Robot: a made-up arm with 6 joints. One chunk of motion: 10 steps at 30 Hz.
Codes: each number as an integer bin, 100 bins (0 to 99) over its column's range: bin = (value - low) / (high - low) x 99, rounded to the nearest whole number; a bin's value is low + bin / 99 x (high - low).
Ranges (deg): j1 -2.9..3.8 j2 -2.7..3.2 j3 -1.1..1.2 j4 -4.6..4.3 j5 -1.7..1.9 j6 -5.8..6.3
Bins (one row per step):
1: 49 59 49 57 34 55
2: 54 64 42 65 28 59
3: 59 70 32 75 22 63
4: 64 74 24 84 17 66
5: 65 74 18 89 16 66
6: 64 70 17 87 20 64
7: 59 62 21 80 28 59
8: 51 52 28 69 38 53
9: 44 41 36 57 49 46
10: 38 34 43 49 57 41
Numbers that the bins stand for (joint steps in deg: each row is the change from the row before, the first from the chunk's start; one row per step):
1: 0.416 0.816 0.038 0.524 -0.464 0.922
2: 0.755 1.114 -0.124 1.243 -0.682 1.411
3: 1.093 1.472 -0.357 2.142 -0.900 1.900
4: 1.431 1.710 -0.542 2.952 -1.082 2.267
5: 1.499 1.710 -0.682 3.401 -1.118 2.267
6: 1.431 1.472 -0.705 3.221 -0.973 2.022
7: 1.093 0.995 -0.612 2.592 -0.682 1.411
8: 0.552 0.399 -0.449 1.603 -0.318 0.678
9: 0.078 -0.257 -0.264 0.524 0.082 -0.178
10: -0.328 -0.674 -0.101 -0.195 0.373 -0.789

